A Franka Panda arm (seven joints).
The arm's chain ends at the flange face. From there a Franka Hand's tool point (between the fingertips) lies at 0.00 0.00 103.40 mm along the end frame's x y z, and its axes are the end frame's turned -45 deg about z.
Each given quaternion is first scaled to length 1.
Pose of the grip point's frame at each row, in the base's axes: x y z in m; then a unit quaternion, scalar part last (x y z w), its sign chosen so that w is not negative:
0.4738, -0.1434, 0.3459, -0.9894, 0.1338, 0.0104, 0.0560
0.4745, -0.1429, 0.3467, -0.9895, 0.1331, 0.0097, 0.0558
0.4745, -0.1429, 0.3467, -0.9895, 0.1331, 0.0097, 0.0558
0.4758, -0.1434, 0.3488, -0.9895, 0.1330, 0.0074, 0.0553
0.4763, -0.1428, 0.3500, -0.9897, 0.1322, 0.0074, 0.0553
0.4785, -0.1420, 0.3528, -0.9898, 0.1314, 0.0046, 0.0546
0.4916, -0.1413, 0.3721, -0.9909, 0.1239, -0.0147, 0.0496
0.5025, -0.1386, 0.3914, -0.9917, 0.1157, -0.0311, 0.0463
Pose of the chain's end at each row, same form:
0.4744, -0.1551, 0.4486, -0.8629, 0.5022, 0.0310, 0.0478
0.4749, -0.1546, 0.4494, -0.8632, 0.5016, 0.0303, 0.0478
0.4749, -0.1546, 0.4494, -0.8632, 0.5016, 0.0303, 0.0478
0.4758, -0.1549, 0.4516, -0.8633, 0.5016, 0.0280, 0.0483
0.4763, -0.1543, 0.4528, -0.8637, 0.5009, 0.0280, 0.0483
0.4780, -0.1533, 0.4556, -0.8642, 0.5002, 0.0251, 0.0487
0.4873, -0.1511, 0.4749, -0.8681, 0.4937, 0.0054, 0.0515
0.4950, -0.1474, 0.4942, -0.8719, 0.4864, -0.0110, 0.0547

